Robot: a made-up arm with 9 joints. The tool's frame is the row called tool.
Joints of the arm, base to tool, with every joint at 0 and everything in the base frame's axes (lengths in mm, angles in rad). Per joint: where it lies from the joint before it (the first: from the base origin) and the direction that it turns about. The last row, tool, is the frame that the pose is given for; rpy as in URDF.
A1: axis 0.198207 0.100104 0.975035 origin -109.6 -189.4 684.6
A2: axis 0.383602 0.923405 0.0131 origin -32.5 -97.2 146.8
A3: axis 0.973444 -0.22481 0.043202 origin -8.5 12.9 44
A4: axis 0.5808 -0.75 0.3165 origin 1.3 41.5 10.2
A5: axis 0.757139 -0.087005 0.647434 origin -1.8 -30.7 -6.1
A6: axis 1 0 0 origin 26.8 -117.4 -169.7
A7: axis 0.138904 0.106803 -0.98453 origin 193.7 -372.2 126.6
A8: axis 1 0 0 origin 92.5 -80.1 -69.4
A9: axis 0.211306 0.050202 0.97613 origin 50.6 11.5 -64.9
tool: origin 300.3 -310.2 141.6 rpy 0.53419 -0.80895 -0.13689
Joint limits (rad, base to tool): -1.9..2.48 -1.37..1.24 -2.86..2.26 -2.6..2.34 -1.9..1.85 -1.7..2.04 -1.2..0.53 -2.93..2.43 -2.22..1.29
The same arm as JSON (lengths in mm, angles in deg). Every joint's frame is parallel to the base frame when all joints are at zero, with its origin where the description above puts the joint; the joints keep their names.
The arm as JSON. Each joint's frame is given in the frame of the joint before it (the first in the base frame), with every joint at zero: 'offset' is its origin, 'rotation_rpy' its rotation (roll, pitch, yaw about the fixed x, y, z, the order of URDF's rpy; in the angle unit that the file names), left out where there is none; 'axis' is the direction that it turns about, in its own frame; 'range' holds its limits. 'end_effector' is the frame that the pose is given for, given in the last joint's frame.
{"length_unit": "mm", "angle_unit": "deg", "chain": [
  {"id": "A1", "offset": [-109.6, -189.4, 684.6], "axis": [0.198207, 0.100104, 0.975035], "range": [-108.86, 142.09]},
  {"id": "A2", "offset": [-32.5, -97.2, 146.8], "axis": [0.383602, 0.923405, 0.0131], "range": [-78.5, 71.05]},
  {"id": "A3", "offset": [-8.5, 12.9, 44.0], "axis": [0.973444, -0.22481, 0.043202], "range": [-163.87, 129.49]},
  {"id": "A4", "offset": [1.3, 41.5, 10.2], "axis": [0.5808, -0.75, 0.3165], "range": [-148.97, 134.07]},
  {"id": "A5", "offset": [-1.8, -30.7, -6.1], "axis": [0.757139, -0.087005, 0.647434], "range": [-108.86, 106.0]},
  {"id": "A6", "offset": [26.8, -117.4, -169.7], "axis": "+x", "range": [-97.4, 116.88]},
  {"id": "A7", "offset": [193.7, -372.2, 126.6], "axis": [0.138904, 0.106803, -0.98453], "range": [-68.75, 30.37]},
  {"id": "A8", "offset": [92.5, -80.1, -69.4], "axis": "+x", "range": [-167.88, 139.23]},
  {"id": "A9", "offset": [50.6, 11.5, -64.9], "axis": [0.211306, 0.050202, 0.97613], "range": [-127.2, 73.91]}
], "end_effector": {"offset": [300.3, -310.2, 141.6], "rotation_rpy": [30.61, -46.35, -7.84]}}

